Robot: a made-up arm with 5 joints.
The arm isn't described. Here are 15 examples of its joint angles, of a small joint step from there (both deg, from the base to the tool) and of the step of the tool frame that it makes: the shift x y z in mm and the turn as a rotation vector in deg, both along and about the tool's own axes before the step.
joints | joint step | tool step
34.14 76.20 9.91 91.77 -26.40 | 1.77 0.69 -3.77 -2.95 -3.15 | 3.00 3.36 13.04 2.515 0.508 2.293
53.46 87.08 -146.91 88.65 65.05 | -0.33 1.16 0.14 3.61 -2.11 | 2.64 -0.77 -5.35 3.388 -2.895 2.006
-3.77 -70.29 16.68 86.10 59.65 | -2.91 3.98 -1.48 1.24 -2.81 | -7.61 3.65 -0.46 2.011 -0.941 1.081
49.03 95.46 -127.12 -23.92 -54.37 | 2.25 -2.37 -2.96 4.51 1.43 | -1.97 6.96 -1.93 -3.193 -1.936 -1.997
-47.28 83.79 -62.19 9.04 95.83 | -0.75 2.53 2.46 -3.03 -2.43 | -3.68 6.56 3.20 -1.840 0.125 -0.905
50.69 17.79 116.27 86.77 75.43 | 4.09 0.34 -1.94 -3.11 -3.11 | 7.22 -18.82 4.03 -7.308 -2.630 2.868
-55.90 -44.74 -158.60 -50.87 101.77 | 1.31 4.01 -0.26 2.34 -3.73 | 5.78 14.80 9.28 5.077 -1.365 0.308
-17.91 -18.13 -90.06 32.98 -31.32 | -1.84 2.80 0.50 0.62 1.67 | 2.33 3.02 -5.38 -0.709 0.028 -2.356
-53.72 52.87 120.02 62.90 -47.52 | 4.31 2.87 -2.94 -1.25 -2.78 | -30.28 -10.55 9.00 2.373 -0.418 8.743
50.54 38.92 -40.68 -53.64 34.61 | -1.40 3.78 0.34 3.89 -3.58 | -3.19 0.93 2.32 4.177 -5.537 2.308
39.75 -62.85 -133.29 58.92 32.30 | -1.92 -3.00 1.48 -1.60 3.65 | -6.89 -4.87 17.40 -2.766 7.567 -2.101
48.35 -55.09 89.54 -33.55 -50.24 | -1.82 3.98 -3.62 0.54 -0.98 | -1.97 12.06 -0.30 -1.044 -2.507 4.149
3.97 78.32 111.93 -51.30 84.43 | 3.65 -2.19 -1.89 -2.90 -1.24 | -0.05 0.19 -5.82 -4.386 -1.503 0.646
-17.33 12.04 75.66 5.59 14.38 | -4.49 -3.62 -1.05 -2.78 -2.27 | 17.97 -1.67 16.86 0.957 -7.021 0.532
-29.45 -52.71 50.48 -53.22 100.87 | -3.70 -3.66 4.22 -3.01 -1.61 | 4.71 -7.38 30.78 2.650 3.660 -0.944
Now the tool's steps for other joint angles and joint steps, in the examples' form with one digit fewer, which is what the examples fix.
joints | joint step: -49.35 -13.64 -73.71 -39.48 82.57 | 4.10 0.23 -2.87 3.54 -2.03
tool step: -11.2 -4.2 4.9 5.67 -1.30 5.36
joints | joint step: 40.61 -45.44 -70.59 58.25 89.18 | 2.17 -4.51 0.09 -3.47 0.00
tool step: -1.3 -8.3 7.4 -6.01 -0.21 -1.68
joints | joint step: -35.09 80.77 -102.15 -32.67 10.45 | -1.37 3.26 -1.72 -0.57 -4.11
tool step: 1.9 -0.2 1.0 -1.12 -5.18 2.40
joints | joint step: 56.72 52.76 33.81 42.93 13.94 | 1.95 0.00 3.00 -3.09 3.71
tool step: -0.2 2.9 4.7 -2.48 7.33 -3.83
